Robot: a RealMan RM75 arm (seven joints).
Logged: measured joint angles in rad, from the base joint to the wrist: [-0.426 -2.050 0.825 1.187 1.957 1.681 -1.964]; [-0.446 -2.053 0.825 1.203 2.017 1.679 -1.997]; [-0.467 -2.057 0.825 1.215 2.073 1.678 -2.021]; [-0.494 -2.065 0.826 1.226 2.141 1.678 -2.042]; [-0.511 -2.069 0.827 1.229 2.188 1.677 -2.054]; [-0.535 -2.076 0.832 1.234 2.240 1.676 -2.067]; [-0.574 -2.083 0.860 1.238 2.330 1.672 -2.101]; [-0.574 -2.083 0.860 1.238 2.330 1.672 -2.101]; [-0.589 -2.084 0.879 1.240 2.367 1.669 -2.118]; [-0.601 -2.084 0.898 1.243 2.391 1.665 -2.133]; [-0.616 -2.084 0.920 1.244 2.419 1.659 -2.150]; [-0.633 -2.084 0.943 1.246 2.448 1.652 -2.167]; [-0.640 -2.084 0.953 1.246 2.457 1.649 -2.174]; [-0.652 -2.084 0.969 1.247 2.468 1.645 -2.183]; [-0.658 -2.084 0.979 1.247 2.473 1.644 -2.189]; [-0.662 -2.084 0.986 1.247 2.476 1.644 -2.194]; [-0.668 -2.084 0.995 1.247 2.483 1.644 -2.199]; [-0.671 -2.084 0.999 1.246 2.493 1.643 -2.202]
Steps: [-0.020 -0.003 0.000 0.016 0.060 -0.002 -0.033]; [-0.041 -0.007 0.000 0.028 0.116 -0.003 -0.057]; [-0.068 -0.015 0.001 0.039 0.184 -0.003 -0.078]; [-0.085 -0.019 0.002 0.042 0.231 -0.004 -0.090]; [-0.109 -0.026 0.007 0.047 0.283 -0.005 -0.103]; [-0.148 -0.033 0.035 0.051 0.373 -0.009 -0.137]; [-0.148 -0.033 0.035 0.051 0.373 -0.009 -0.137]; [-0.163 -0.034 0.054 0.053 0.410 -0.012 -0.154]; [-0.175 -0.034 0.073 0.056 0.434 -0.016 -0.169]; [-0.190 -0.034 0.095 0.057 0.462 -0.022 -0.186]; [-0.207 -0.034 0.118 0.059 0.491 -0.029 -0.203]; [-0.214 -0.034 0.128 0.059 0.500 -0.032 -0.210]; [-0.226 -0.034 0.144 0.060 0.511 -0.036 -0.219]; [-0.232 -0.034 0.154 0.060 0.516 -0.037 -0.225]; [-0.236 -0.034 0.161 0.060 0.519 -0.037 -0.230]; [-0.242 -0.034 0.170 0.060 0.526 -0.037 -0.235]; [-0.245 -0.034 0.174 0.059 0.536 -0.038 -0.238]
